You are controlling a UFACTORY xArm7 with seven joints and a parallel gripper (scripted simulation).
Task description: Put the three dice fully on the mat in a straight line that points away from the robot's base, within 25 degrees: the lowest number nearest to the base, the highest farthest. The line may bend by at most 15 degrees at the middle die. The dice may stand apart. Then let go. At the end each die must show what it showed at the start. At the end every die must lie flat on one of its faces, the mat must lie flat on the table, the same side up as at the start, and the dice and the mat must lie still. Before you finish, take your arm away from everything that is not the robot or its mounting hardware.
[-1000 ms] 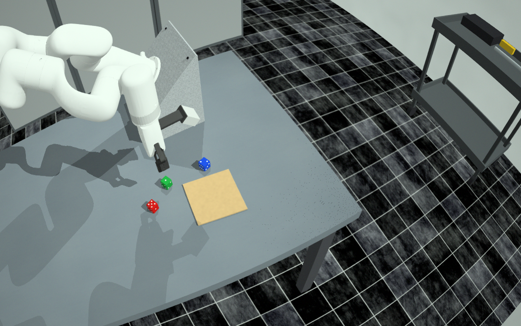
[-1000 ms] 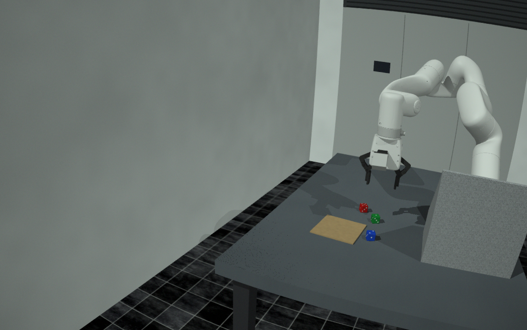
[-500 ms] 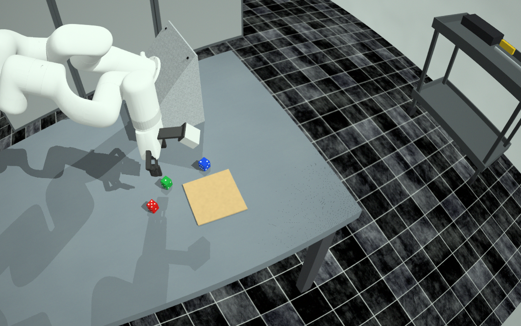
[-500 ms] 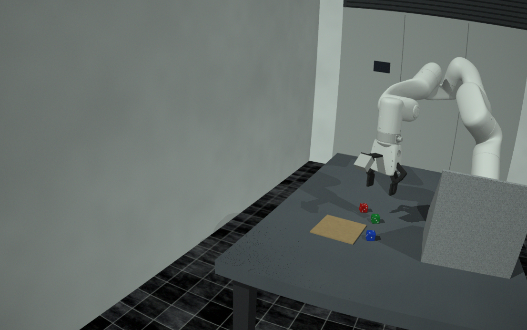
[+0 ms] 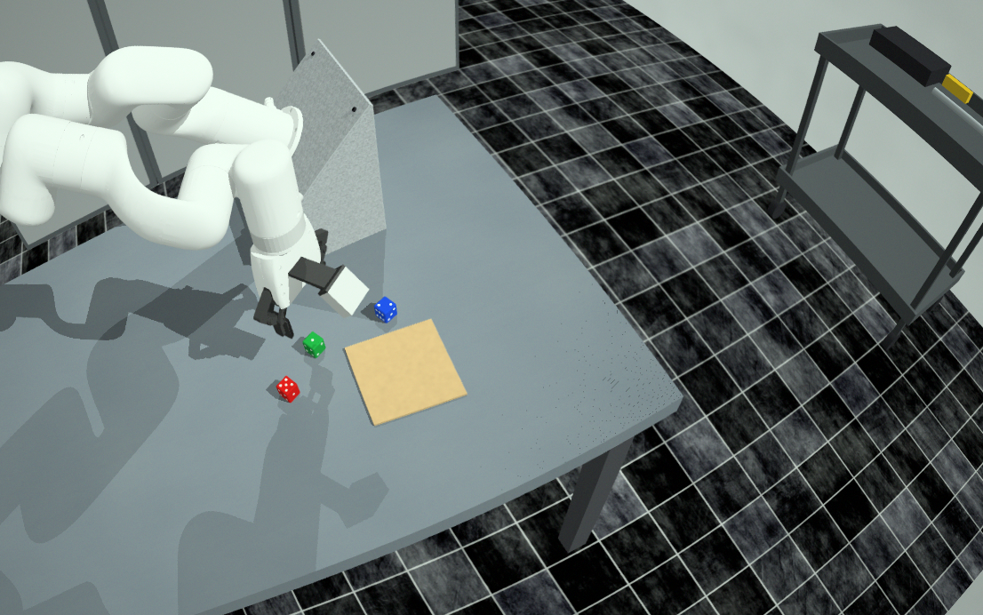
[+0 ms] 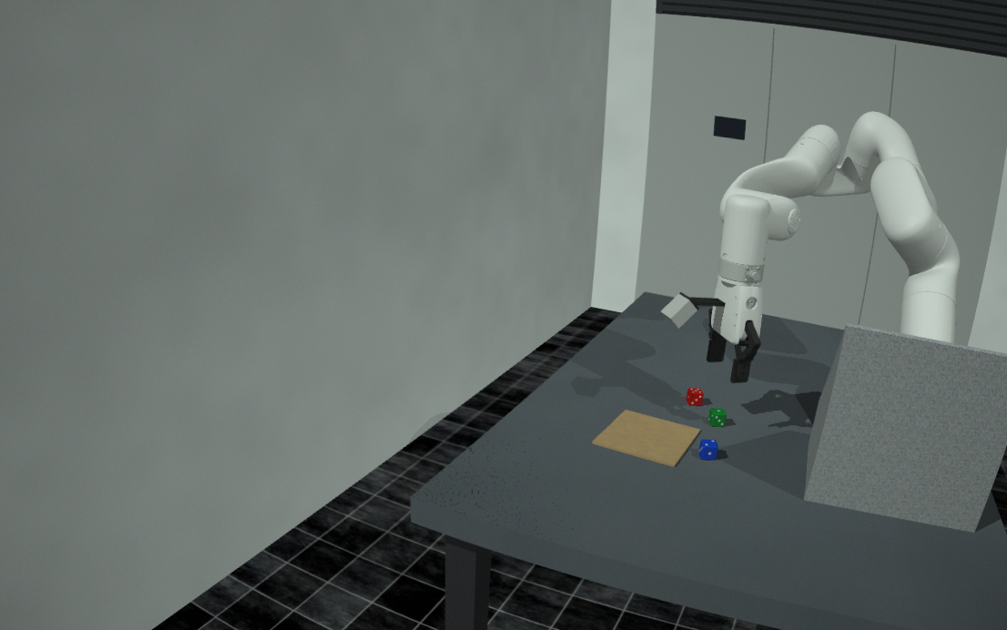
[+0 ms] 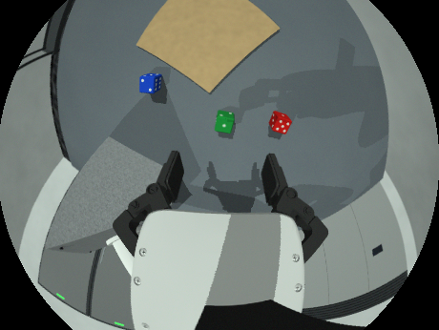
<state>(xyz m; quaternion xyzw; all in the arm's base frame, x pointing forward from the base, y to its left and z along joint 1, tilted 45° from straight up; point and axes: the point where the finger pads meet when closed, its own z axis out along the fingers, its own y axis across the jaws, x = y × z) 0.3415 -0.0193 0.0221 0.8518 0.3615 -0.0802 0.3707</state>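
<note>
My gripper is now 100 mm above the green die. Round my hand: red die 100 mm below, 60 mm to the right, 60 mm ahead; then tan mat 120 mm to the left, 110 mm below, 80 mm ahead; then blue die 130 mm to the left, 100 mm below, 20 mm behind.
</note>
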